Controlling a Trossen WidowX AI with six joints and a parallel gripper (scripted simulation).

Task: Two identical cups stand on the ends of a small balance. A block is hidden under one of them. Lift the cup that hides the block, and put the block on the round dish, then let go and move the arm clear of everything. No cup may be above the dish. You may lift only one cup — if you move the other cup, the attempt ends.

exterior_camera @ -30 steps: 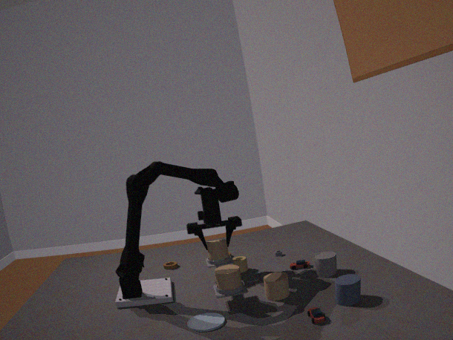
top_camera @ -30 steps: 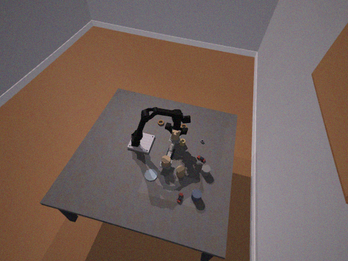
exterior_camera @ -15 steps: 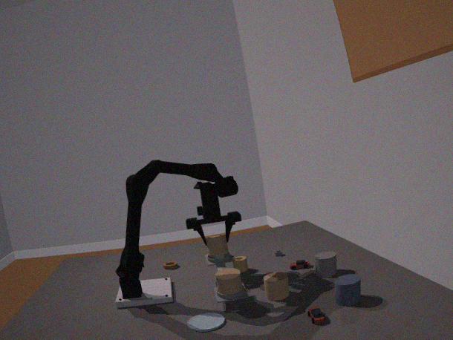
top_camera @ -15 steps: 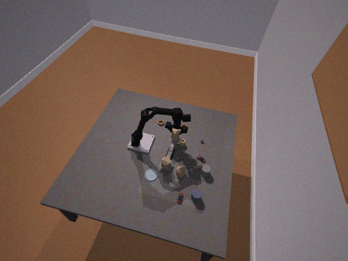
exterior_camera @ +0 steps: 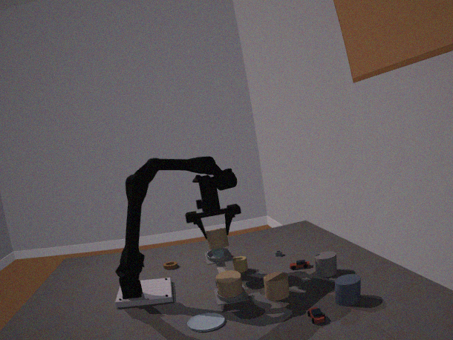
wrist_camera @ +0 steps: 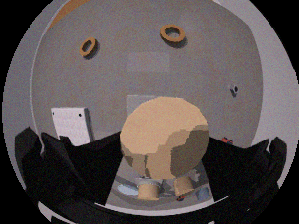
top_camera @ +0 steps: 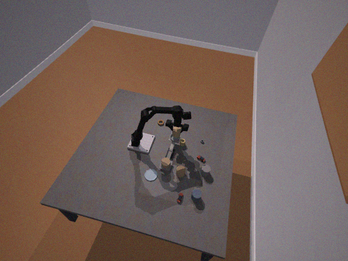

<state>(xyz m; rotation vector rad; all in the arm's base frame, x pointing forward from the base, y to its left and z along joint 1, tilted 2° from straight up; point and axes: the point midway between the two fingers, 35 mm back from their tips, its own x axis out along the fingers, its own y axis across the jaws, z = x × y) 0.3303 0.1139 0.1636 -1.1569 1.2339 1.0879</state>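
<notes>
My gripper tip is 1 cm past the pale green block, 1 cm to the left of it and 5 cm above it. Round my gripper tip: small balance 2 cm behind, 14 cm to the right, 12 cm below; balance beam 2 cm behind, 14 cm to the right, 10 cm below; small tan cylinder 6 cm ahead, 1 cm to the right, 12 cm below.
</notes>
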